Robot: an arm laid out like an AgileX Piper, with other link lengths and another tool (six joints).
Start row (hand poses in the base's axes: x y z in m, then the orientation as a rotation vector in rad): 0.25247, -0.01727, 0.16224, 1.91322, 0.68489, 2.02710
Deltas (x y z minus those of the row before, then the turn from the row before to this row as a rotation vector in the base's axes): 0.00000, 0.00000, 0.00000, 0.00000, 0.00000, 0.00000; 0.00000, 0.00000, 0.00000, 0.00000, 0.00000, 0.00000; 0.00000, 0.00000, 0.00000, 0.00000, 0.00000, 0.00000; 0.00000, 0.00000, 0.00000, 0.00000, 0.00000, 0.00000; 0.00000, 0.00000, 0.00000, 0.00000, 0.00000, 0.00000; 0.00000, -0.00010, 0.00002, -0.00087, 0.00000, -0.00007; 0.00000, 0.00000, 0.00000, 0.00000, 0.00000, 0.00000; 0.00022, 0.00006, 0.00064, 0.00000, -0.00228, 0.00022; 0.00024, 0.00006, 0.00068, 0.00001, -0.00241, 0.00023; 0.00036, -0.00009, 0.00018, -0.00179, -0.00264, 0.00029; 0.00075, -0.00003, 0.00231, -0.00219, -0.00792, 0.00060; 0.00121, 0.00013, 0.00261, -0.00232, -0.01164, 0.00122; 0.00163, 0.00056, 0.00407, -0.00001, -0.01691, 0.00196; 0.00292, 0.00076, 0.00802, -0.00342, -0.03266, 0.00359; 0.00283, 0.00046, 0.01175, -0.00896, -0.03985, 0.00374; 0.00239, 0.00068, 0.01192, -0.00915, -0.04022, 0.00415; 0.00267, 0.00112, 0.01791, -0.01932, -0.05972, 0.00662; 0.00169, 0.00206, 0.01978, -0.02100, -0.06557, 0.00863; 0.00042, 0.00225, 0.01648, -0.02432, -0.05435, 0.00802; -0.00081, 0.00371, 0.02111, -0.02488, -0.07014, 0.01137
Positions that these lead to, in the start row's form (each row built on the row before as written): 0.25247, -0.01727, 0.16224, 1.91322, 0.68489, 2.02710; 0.25247, -0.01727, 0.16224, 1.91322, 0.68489, 2.02710; 0.25247, -0.01727, 0.16224, 1.91322, 0.68489, 2.02710; 0.25247, -0.01727, 0.16224, 1.91322, 0.68489, 2.02710; 0.25247, -0.01727, 0.16224, 1.91322, 0.68489, 2.02710; 0.25247, -0.01737, 0.16226, 1.91274, 0.68558, 2.02643; 0.25247, -0.01737, 0.16226, 1.91274, 0.68558, 2.02643; 0.25269, -0.01731, 0.16290, 1.91015, 0.68527, 2.02843; 0.25293, -0.01725, 0.16358, 1.90741, 0.68493, 2.03055; 0.25329, -0.01734, 0.16376, 1.90342, 0.68619, 2.03159; 0.25404, -0.01737, 0.16607, 1.89317, 0.68685, 2.03681; 0.25525, -0.01724, 0.16868, 1.87859, 0.68737, 2.04527; 0.25688, -0.01668, 0.17275, 1.85918, 0.68527, 2.05995; 0.25980, -0.01592, 0.18077, 1.81960, 0.68396, 2.08528; 0.26263, -0.01546, 0.19252, 1.76840, 0.68587, 2.11150; 0.26502, -0.01478, 0.20444, 1.71635, 0.68800, 2.13714; 0.26769, -0.01366, 0.22235, 1.63562, 0.69653, 2.16962; 0.26938, -0.01160, 0.24213, 1.54643, 0.70617, 2.20374; 0.26980, -0.00935, 0.25861, 1.46870, 0.72113, 2.22578; 0.26899, -0.00564, 0.27972, 1.37088, 0.73376, 2.25649
